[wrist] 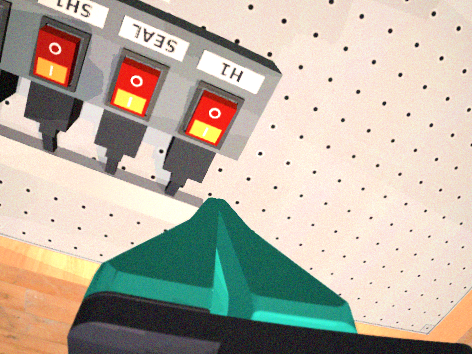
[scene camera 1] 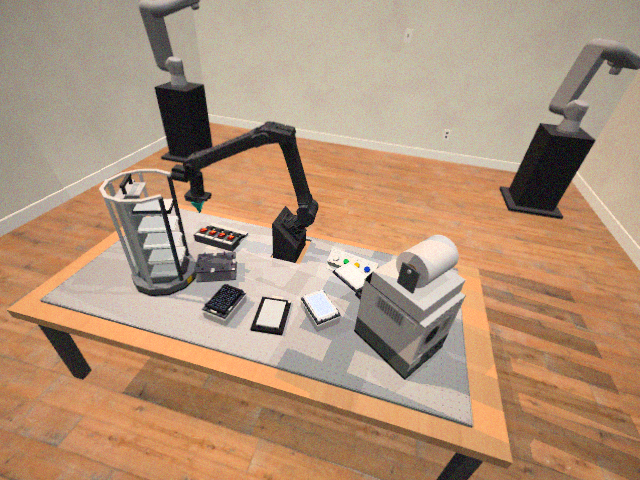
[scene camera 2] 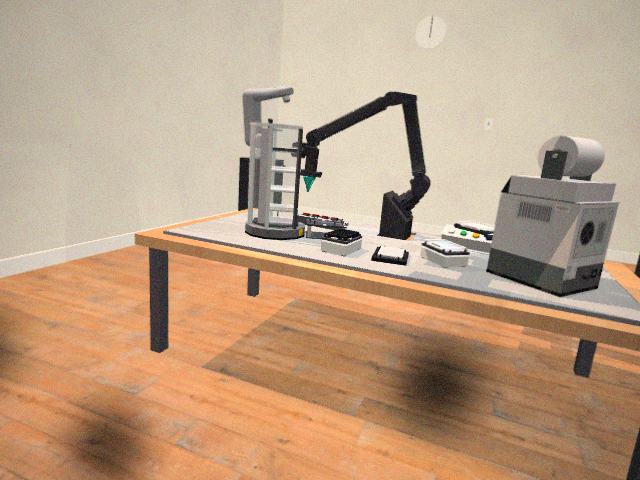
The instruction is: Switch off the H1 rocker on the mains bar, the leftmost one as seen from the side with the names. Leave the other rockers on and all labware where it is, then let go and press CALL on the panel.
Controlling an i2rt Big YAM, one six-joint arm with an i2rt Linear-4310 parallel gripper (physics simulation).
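Frame: origin at the arm's base, x ahead, y left, z up, level; millimetres.
Seen in the pictures: gripper, between the fingertips: (wrist: 213,212) (scene camera 1: 200,212) (scene camera 2: 307,191); arm's base, origin of its link: (scene camera 1: 291,227) (scene camera 2: 400,206).
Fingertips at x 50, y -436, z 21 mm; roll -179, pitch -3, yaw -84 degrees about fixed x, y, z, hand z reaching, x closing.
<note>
Offsets run from my fingertips to a thing's middle. "spot": to the spot under its first point.
The mains bar (scene camera 1: 212,242) (scene camera 2: 324,223) (wrist: 245,120) lies beside the arm's base. In the wrist view its H1 rocker @[4 mm back, 0 mm left, 106 mm down] (wrist: 212,117) is red, with an O half and a yellow I half. The SEAL rocker @[1 mm ahead, 50 mm left, 106 mm down] (wrist: 135,86) and SH1 rocker @[5 mm ahead, 100 mm left, 106 mm down] (wrist: 56,55) look much the same; a fourth rocker @[10 mm ahead, 149 mm left, 106 mm down] (scene camera 1: 232,238) shows in scene camera 1. My gripper (scene camera 1: 199,210) (scene camera 2: 308,190) (wrist: 213,212) is shut and empty, above the bar, its teal tip on the cable side of H1, apart from it. The button panel @[20 mm ahead, 750 mm left, 111 mm down] (scene camera 1: 351,257) (scene camera 2: 454,240) has green, yellow and blue buttons; CALL is unreadable.
A tall round plate tower @[spot: 395 mm ahead, 13 mm left, 106 mm down] (scene camera 1: 155,286) (scene camera 2: 273,231) stands close beside the gripper. A dark grey block @[204 mm ahead, 174 mm left, 115 mm down] (scene camera 1: 216,268), a black plate @[391 mm ahead, 306 mm left, 91 mm down] (scene camera 1: 224,301), a black-framed pad @[373 mm ahead, 489 mm left, 134 mm down] (scene camera 1: 271,314) and a white plate @[314 mm ahead, 667 mm left, 90 mm down] (scene camera 1: 320,305) lie in front. A large grey machine @[340 mm ahead, 975 mm left, 75 mm up] (scene camera 1: 398,315) (scene camera 2: 532,232) stands at the right.
</note>
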